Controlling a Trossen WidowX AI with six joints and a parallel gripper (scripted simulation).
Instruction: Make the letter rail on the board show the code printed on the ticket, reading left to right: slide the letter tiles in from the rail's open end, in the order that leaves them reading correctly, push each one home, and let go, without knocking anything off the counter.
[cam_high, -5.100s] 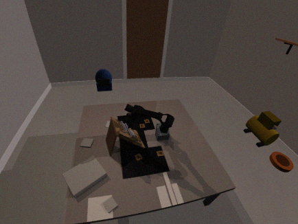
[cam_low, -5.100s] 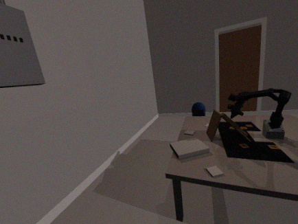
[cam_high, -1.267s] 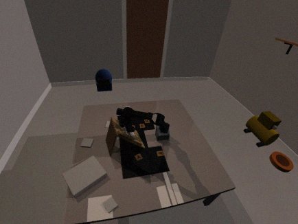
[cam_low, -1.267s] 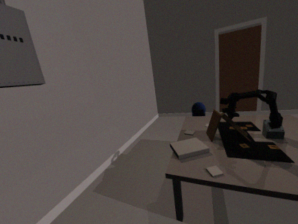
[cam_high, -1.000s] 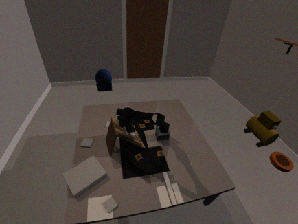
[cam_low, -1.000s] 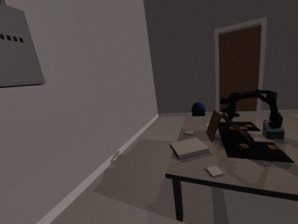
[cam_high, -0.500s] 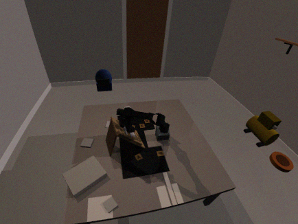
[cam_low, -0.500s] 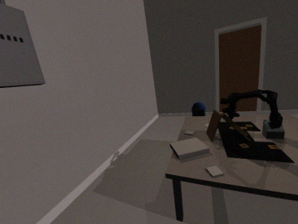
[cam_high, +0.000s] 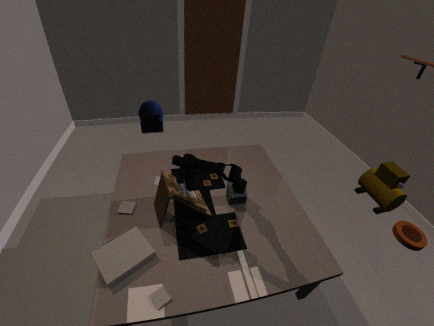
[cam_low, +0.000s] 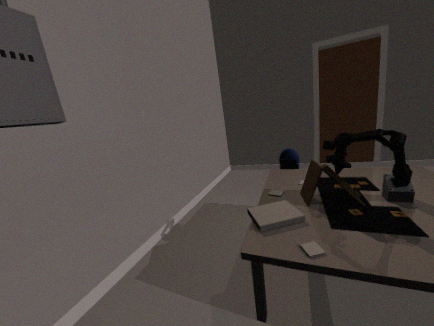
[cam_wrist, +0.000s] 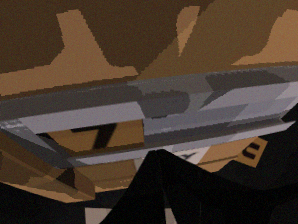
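My gripper tip is 19 cm past the tan letter tile, 18 cm to the left of it and 17 cm above it. The rest, counted from my gripper tip: black mat 14 cm behind, 1 cm to the right, 17 cm below; then white ticket 4 cm behind, 3 cm to the right, 8 cm below; then pad 39 cm ahead, 10 cm to the right, 17 cm below.
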